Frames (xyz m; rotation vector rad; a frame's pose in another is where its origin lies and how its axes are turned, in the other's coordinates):
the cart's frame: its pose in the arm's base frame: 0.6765 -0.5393 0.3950 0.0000 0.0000 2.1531
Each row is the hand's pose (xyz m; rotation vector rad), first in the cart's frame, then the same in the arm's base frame.
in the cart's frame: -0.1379 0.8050 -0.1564 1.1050 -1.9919 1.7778
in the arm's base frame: 0.0800 -1.0972 0.2386 -1.9098 -0.0234 -0.9774
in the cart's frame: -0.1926 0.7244 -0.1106 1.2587 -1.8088 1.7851
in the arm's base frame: 0.1774 -1.0985 0.2844 -1.8653 -0.2130 -1.0490
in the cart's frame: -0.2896 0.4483 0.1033 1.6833 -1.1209 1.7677
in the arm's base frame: 0.4613 -1.0277 0.4983 -1.5957 -0.8493 -1.2395
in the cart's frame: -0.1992 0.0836 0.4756 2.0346 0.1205 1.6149
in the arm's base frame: 0.7162 -0.7516 0.8706 -0.8053 -1.7326 -1.3134
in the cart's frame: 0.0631 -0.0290 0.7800 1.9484 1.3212 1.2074
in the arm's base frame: 0.6660 -0.4707 1.1750 0.2355 -2.3090 -1.1460
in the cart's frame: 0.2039 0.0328 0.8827 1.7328 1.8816 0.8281
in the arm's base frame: 0.5370 -0.3870 1.2777 0.8652 -2.5070 -0.9728
